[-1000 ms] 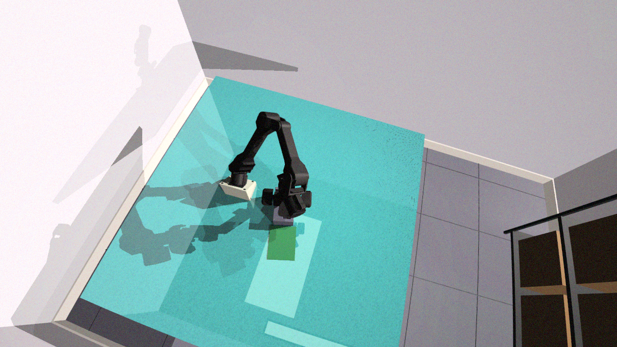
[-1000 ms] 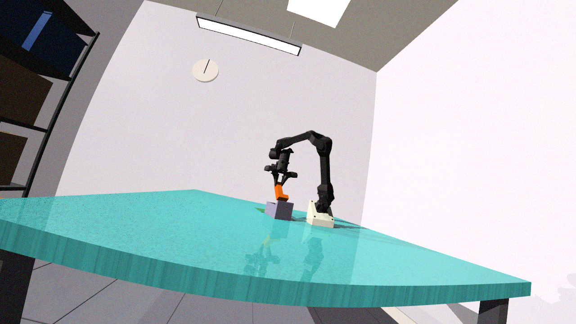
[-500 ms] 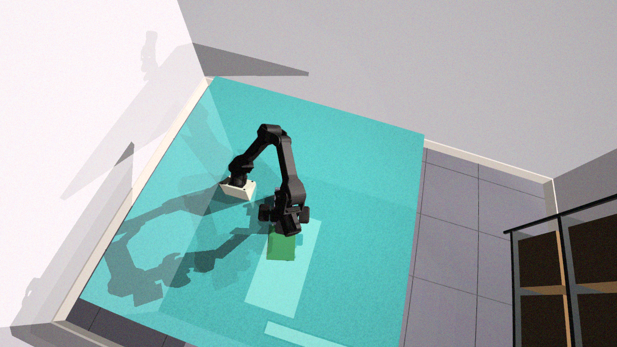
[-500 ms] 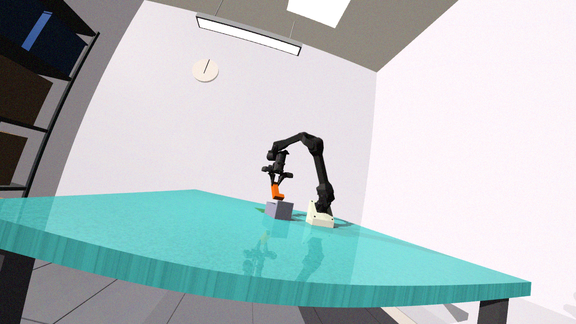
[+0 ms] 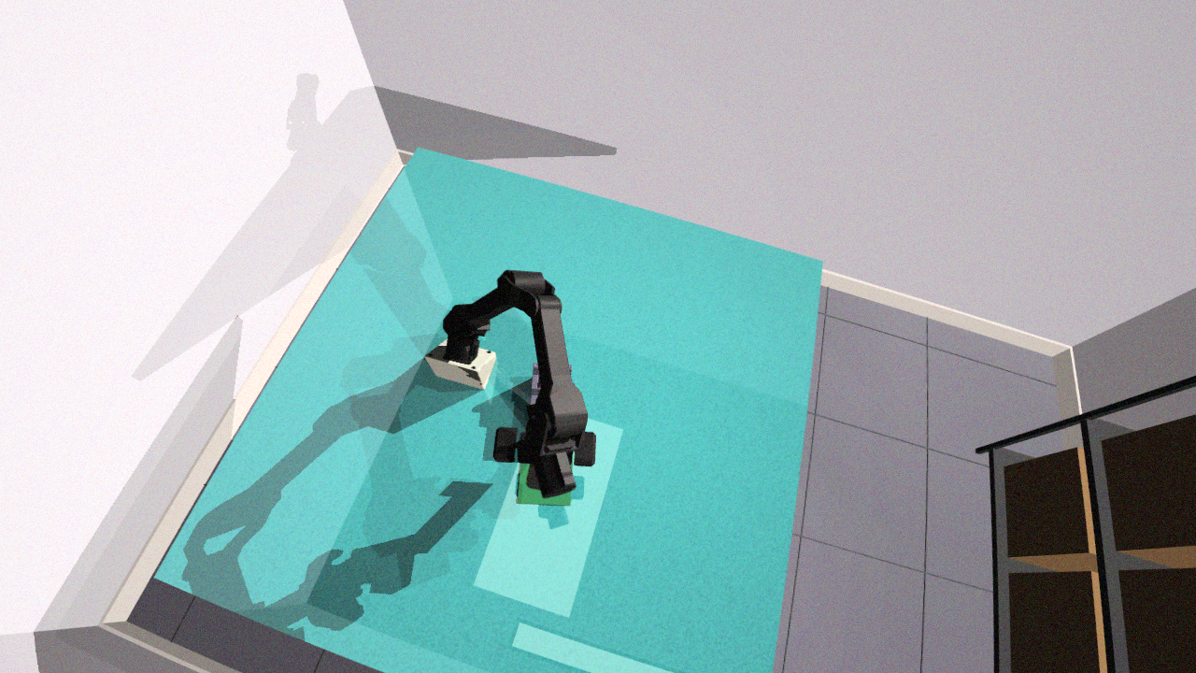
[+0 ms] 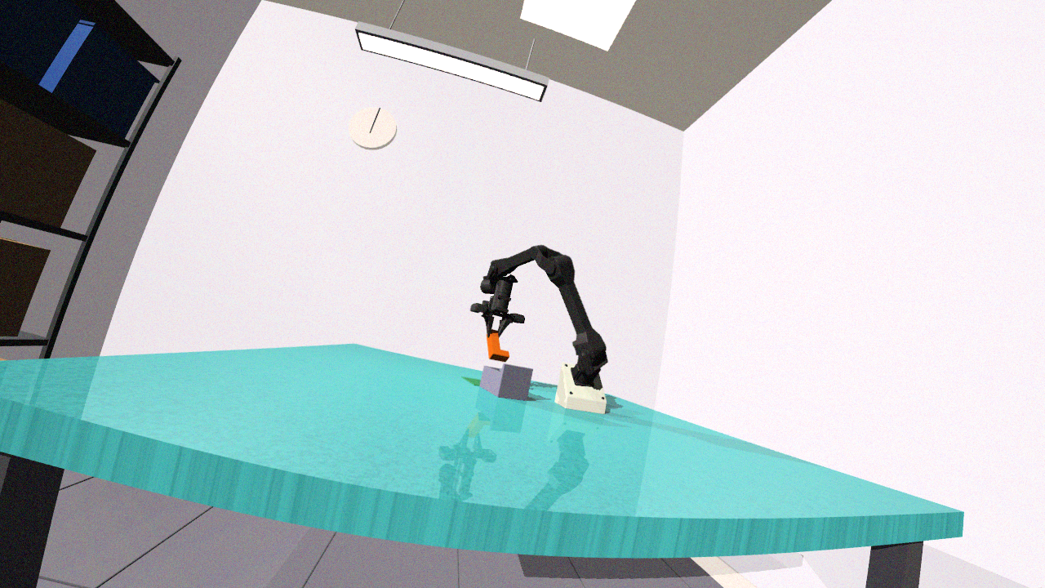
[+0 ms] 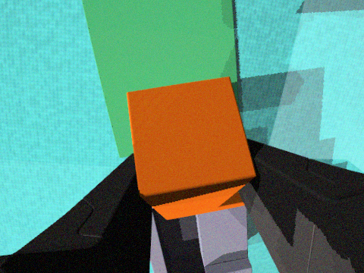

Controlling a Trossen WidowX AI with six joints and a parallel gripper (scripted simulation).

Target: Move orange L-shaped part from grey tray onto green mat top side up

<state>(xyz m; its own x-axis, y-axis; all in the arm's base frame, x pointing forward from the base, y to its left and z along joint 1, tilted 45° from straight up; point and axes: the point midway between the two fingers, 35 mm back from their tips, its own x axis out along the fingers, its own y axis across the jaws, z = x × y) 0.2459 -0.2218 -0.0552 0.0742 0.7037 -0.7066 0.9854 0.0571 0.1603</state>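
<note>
Now: the green mat 170 mm below my gripper tip. Round my gripper tip: orange L-shaped part (20 mm behind, 30 mm to the left, 30 mm below).
</note>
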